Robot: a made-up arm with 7 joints.
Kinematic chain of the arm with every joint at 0, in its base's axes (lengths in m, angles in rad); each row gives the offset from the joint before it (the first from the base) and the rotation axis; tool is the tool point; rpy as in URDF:
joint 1: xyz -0.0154 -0.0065 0.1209 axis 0 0.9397 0.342
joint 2: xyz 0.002 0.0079 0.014 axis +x
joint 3: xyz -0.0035 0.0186 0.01 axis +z
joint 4: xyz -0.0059 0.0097 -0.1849 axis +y
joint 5: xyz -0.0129 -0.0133 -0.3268 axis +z
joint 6: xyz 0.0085 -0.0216 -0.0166 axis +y
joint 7: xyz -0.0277 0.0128 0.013 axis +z
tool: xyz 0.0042 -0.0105 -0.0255 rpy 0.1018 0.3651 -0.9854
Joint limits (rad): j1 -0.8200..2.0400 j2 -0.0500..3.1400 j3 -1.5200..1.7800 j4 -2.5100..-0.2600 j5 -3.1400..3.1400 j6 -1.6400..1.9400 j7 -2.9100..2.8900
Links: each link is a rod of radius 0.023 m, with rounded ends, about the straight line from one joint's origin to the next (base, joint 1, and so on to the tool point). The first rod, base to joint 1, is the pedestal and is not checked.
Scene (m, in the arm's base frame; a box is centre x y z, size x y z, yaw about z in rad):
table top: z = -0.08
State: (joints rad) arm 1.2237 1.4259 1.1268 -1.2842 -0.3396 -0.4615 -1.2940
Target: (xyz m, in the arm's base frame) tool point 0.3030 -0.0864 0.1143
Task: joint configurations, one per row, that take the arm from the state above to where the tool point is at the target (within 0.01 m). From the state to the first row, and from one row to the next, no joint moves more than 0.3 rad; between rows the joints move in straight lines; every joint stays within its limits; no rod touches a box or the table.
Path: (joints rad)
1: 1.2037 1.5943 1.1522 -1.5286 -0.3354 -0.4795 -1.2933
2: 1.1836 1.7626 1.1775 -1.7729 -0.3312 -0.4974 -1.2926
3: 1.1636 1.9310 1.2029 -2.0173 -0.3270 -0.5154 -1.2919
4: 1.1436 2.0994 1.2282 -2.2617 -0.3229 -0.5333 -1.2912

